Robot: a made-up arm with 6 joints. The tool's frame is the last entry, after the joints. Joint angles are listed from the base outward.
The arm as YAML. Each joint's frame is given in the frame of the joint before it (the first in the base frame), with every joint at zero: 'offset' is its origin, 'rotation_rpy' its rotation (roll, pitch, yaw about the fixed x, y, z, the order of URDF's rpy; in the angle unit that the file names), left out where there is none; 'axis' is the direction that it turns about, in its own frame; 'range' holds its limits. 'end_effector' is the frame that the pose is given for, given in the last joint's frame.
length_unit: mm
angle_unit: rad
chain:
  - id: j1
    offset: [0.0, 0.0, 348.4]
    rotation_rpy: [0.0, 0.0, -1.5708]
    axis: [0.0, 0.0, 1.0]
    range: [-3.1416, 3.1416]
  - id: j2
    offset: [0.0, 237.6, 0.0]
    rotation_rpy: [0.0, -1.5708, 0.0]
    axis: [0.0, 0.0, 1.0]
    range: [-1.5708, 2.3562]
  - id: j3
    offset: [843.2, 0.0, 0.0]
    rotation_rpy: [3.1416, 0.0, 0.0]
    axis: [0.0, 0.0, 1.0]
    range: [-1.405, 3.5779]
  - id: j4
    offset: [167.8, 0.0, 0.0]
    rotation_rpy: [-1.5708, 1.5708, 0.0]
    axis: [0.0, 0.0, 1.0]
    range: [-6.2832, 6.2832]
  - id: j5
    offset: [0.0, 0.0, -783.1]
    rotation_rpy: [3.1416, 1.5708, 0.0]
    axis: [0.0, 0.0, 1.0]
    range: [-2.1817, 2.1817]
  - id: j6
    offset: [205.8, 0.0, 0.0]
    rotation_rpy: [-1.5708, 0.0, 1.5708]
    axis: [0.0, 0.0, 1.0]
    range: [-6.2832, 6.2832]
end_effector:
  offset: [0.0, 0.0, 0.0]
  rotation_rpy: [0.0, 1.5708, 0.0]
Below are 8 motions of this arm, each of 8 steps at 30 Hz.
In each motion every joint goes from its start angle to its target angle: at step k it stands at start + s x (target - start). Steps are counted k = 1, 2, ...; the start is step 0. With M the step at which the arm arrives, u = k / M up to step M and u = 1 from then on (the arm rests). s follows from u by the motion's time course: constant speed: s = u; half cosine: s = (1 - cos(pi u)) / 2; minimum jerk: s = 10 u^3 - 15 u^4 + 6 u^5.
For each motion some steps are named. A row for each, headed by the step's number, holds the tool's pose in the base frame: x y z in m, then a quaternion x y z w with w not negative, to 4 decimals.
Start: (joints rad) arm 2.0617 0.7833 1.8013 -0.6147 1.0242 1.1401
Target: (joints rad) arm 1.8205 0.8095 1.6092 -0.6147 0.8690 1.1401
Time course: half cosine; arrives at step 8
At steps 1, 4, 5, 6, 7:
1: -0.3942 0.9721 1.8652 0.5732 -0.3672 0.2756 0.6787
4: -0.3284 1.1122 1.8376 0.4970 -0.4054 0.2965 0.7077
5: -0.2933 1.1688 1.8224 0.4639 -0.4177 0.3042 0.7196
6: -0.2599 1.2156 1.8079 0.4353 -0.4265 0.3102 0.7297
7: -0.2358 1.2463 1.7973 0.4160 -0.4315 0.3139 0.7363

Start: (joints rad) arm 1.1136 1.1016 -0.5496 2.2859 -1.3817 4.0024
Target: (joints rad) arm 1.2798 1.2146 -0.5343 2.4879 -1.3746 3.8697
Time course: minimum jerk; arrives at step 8
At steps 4, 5, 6, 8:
4: 0.5733 1.0816 -0.1696 -0.4421 0.0373 0.2462 0.8617
5: 0.5245 1.1003 -0.1949 -0.4369 0.0322 0.2839 0.8529
6: 0.4865 1.1125 -0.2142 -0.4328 0.0291 0.3124 0.8451
8: 0.4633 1.1190 -0.2259 -0.4302 0.0276 0.3295 0.8400

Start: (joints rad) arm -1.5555 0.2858 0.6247 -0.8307 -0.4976 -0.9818
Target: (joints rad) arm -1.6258 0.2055 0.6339 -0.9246 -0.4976 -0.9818
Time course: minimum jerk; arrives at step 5
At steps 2, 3, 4, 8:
2: 0.0652 -1.3175 1.6062 0.6321 -0.4455 -0.3519 0.5274
3: 0.0349 -1.2789 1.6425 0.6258 -0.4635 -0.3379 0.5286
4: 0.0145 -1.2503 1.6676 0.6209 -0.4758 -0.3278 0.5297
8: 0.0101 -1.2438 1.6731 0.6198 -0.4785 -0.3256 0.5299

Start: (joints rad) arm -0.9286 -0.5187 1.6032 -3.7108 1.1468 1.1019
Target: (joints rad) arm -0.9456 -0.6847 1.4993 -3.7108 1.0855 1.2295
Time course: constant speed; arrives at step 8
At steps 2, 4, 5, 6, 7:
2: -0.3285 0.6117 1.7914 0.6196 -0.3255 0.2731 0.6600
4: -0.3520 0.6473 1.7665 0.5997 -0.3347 0.2779 0.6717
5: -0.3634 0.6649 1.7534 0.5896 -0.3393 0.2802 0.6773
6: -0.3746 0.6824 1.7400 0.5794 -0.3440 0.2824 0.6828
7: -0.3857 0.6998 1.7263 0.5691 -0.3486 0.2845 0.6882

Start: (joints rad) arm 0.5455 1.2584 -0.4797 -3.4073 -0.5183 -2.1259
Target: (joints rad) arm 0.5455 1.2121 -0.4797 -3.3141 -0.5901 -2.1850
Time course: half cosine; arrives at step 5
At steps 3, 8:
3: 1.0154 0.5901 -0.3538 -0.4813 0.4037 0.3688 0.6851
8: 1.0279 0.6009 -0.3366 -0.4800 0.3839 0.3717 0.6958

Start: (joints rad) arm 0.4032 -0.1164 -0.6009 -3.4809 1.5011 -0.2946
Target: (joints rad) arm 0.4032 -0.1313 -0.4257 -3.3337 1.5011 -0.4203
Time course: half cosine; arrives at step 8
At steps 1, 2, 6, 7, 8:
1: 0.7421 0.3897 0.7963 -0.5122 -0.0614 0.8550 0.0539
2: 0.7489 0.3892 0.8096 -0.5222 -0.0559 0.8494 0.0523
6: 0.7878 0.3834 0.9009 -0.5871 -0.0191 0.8079 0.0476
7: 0.7928 0.3820 0.9155 -0.5968 -0.0133 0.8008 0.0477
8: 0.7946 0.3816 0.9207 -0.6003 -0.0113 0.7983 0.0478

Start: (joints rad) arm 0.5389 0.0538 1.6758 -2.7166 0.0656 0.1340
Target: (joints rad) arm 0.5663 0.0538 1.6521 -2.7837 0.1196 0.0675
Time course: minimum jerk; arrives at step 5
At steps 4, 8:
4: 0.0967 0.0512 2.1733 -0.7367 -0.0474 -0.6730 0.0459
8: 0.0983 0.0523 2.1735 -0.7379 -0.0511 -0.6712 0.0487

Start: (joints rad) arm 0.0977 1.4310 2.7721 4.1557 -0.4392 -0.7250
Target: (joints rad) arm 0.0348 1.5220 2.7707 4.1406 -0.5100 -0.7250
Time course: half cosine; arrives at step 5
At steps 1, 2, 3, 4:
1: 1.0822 0.1751 1.4507 0.6678 0.0771 0.7178 0.1815
2: 1.1074 0.1624 1.4299 0.6712 0.0807 0.7122 0.1890
3: 1.1376 0.1455 1.4035 0.6755 0.0851 0.7053 0.1977
4: 1.1613 0.1310 1.3816 0.6790 0.0886 0.6995 0.2045

